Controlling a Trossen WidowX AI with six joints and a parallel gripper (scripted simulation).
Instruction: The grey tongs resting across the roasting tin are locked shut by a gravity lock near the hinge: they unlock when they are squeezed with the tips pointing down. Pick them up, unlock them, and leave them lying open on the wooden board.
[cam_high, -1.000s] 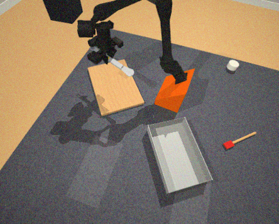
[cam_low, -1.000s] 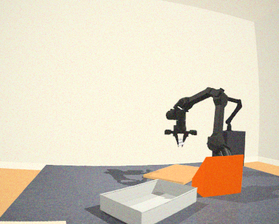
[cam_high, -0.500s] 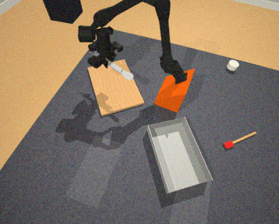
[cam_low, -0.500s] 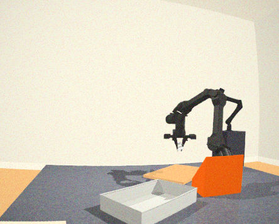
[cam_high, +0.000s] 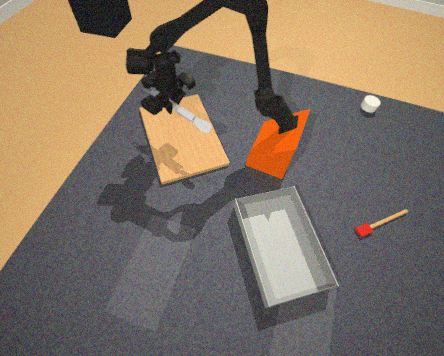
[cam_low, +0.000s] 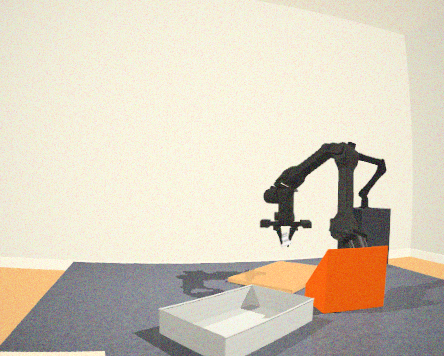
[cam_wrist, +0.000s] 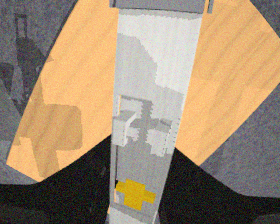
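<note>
My gripper tip is 10 cm above the wooden board, 3 cm to the right of it and 1 cm short of it. Round my gripper tip: roasting tin (44 cm to the left, 32 cm ahead, 8 cm below); then yellow lock piece (4 cm above).
</note>
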